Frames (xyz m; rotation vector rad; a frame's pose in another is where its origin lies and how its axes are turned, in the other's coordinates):
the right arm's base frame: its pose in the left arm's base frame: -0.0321 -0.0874 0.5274 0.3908 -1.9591 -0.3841
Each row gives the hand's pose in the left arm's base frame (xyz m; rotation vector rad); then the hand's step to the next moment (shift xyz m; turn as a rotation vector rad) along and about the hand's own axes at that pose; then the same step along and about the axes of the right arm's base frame.
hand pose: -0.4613 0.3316 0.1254 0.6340 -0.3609 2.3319
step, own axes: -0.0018 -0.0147 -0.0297 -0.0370 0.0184 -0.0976
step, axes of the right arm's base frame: -0.0301 0.0089 0.0109 -0.0781 -0.0366 0.0617
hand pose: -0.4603 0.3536 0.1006 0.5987 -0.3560 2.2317
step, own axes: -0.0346 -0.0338 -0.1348 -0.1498 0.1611 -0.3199
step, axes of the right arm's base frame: -0.1330 -0.0047 0.0528 -0.2131 -0.1981 0.2570
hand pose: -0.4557 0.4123 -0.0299 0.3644 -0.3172 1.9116
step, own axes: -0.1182 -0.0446 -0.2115 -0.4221 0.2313 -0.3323
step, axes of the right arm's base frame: -0.2158 -0.1125 0.0386 -0.2129 -0.4796 0.2584
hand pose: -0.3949 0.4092 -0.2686 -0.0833 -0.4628 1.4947
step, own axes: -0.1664 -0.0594 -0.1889 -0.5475 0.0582 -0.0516
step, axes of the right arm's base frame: -0.1492 -0.2065 -0.0447 0.0781 -0.5431 0.0693
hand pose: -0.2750 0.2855 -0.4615 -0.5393 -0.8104 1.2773
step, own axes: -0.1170 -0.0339 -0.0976 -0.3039 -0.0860 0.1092
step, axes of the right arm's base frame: -0.0349 -0.1370 -0.0661 0.2145 -0.2563 -0.0025
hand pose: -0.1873 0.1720 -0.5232 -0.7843 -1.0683 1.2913
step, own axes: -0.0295 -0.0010 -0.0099 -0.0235 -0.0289 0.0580
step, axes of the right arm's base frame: 0.0017 -0.0296 -0.0095 0.0658 -0.0074 0.0191
